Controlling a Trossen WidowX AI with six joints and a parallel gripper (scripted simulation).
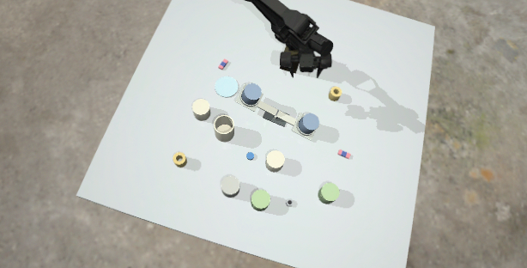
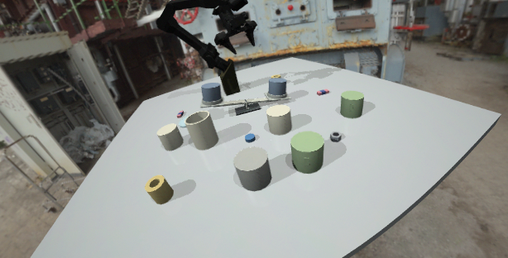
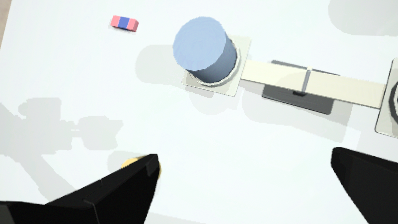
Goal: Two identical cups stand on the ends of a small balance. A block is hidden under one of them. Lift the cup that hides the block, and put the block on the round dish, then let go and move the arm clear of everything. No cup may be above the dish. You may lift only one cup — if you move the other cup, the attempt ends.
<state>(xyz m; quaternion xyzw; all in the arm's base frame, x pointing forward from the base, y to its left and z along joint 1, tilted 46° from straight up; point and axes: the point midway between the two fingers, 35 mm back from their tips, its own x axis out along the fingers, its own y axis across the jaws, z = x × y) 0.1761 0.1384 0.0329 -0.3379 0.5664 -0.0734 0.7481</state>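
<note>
The mint-green block lies 100 mm ahead of my gripper tip, 70 mm to the left of it and 180 mm below it. Also, from my gripper tip: beige cup 240 mm ahead, 230 mm to the right, 180 mm below; round light-blue dish 40 mm ahead, 310 mm to the right, 220 mm below; small balance 100 mm ahead, 60 mm to the right, 200 mm below.
</note>
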